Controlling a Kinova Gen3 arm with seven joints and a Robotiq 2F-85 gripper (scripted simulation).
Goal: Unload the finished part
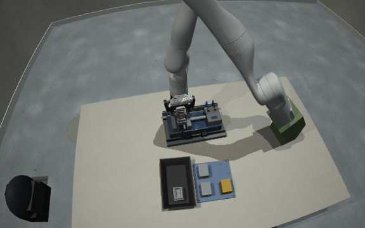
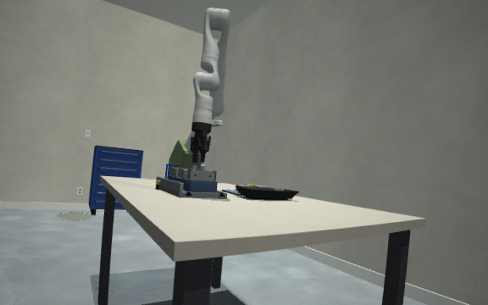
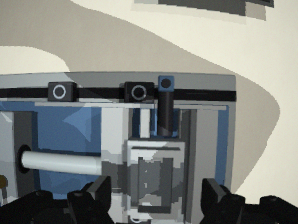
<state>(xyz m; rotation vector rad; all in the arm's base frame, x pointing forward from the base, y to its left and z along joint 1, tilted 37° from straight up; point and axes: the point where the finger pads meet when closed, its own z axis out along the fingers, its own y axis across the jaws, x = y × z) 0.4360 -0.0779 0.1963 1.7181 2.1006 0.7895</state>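
My gripper is now 6 cm past the blue vise, 1 cm to the left of it and 10 cm above it. The rest, counted from my hand: yellow block (23 cm behind, 31 cm to the left, 11 cm below); blue plate (18 cm behind, 27 cm to the left, 13 cm below).
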